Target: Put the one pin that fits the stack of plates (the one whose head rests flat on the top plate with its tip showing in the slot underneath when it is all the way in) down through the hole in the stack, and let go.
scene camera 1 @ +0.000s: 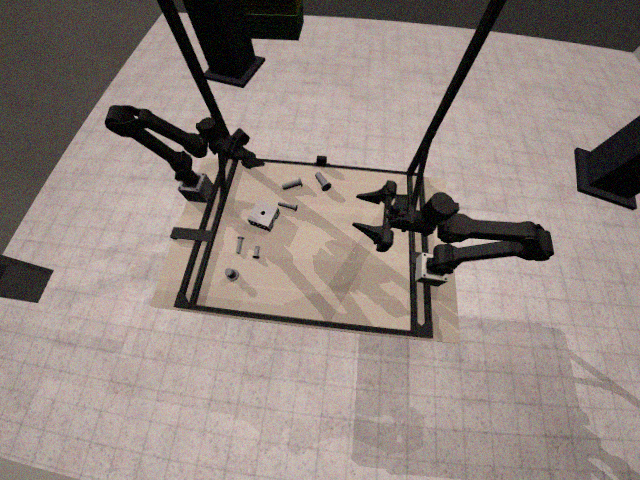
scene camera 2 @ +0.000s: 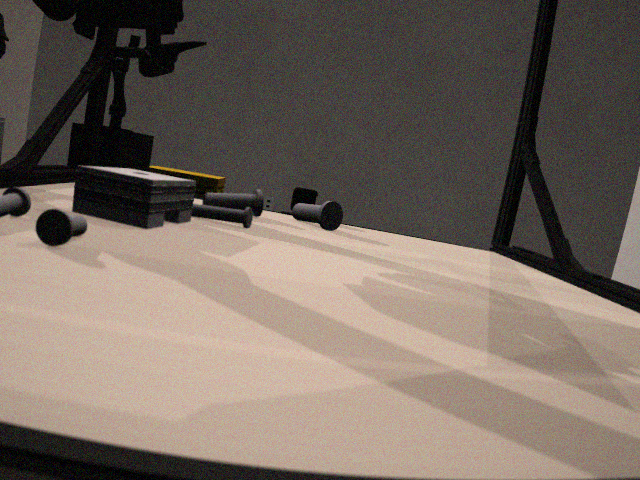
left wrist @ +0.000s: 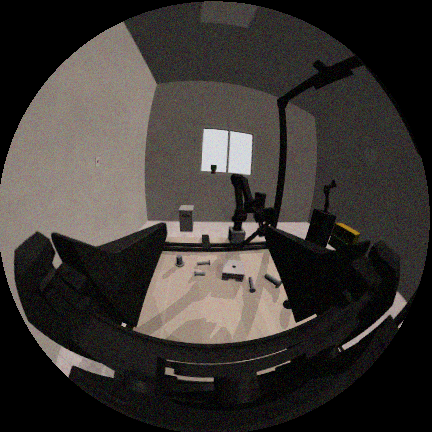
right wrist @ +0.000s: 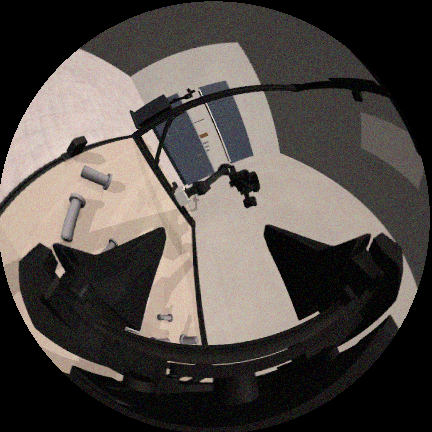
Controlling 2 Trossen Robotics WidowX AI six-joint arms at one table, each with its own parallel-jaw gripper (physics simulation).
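Observation:
The stack of pale plates [scene camera 1: 269, 214] [scene camera 2: 134, 196] [left wrist: 233, 273] has an open hole in its top and a slot underneath. A thin pin [scene camera 1: 287, 206] [scene camera 2: 222, 212] [left wrist: 251, 284] lies beside it. Farther back lie a thicker pin [scene camera 1: 292, 183] [scene camera 2: 232, 198] [right wrist: 73, 217] and the thickest lying pin [scene camera 1: 323, 181] [scene camera 2: 315, 213] [right wrist: 96, 177]. In front lie a slim pin [scene camera 1: 239, 244] [left wrist: 203, 263] and a short pin [scene camera 1: 256, 252] [scene camera 2: 59, 226] [left wrist: 199, 274]. A wide-headed pin [scene camera 1: 231, 274] [left wrist: 179, 261] stands on its head. My left gripper [scene camera 1: 355, 210] [left wrist: 217, 230] and right gripper [scene camera 1: 251, 148] [right wrist: 215, 230] are open, empty and above the table.
A dark frame [scene camera 1: 310, 321] borders the table [scene camera 1: 310, 294], with uprights near both arms. A small dark block [scene camera 1: 321, 160] is at the back rail. A dark bracket [scene camera 1: 190, 234] sticks out from the left rail in scene camera 1.

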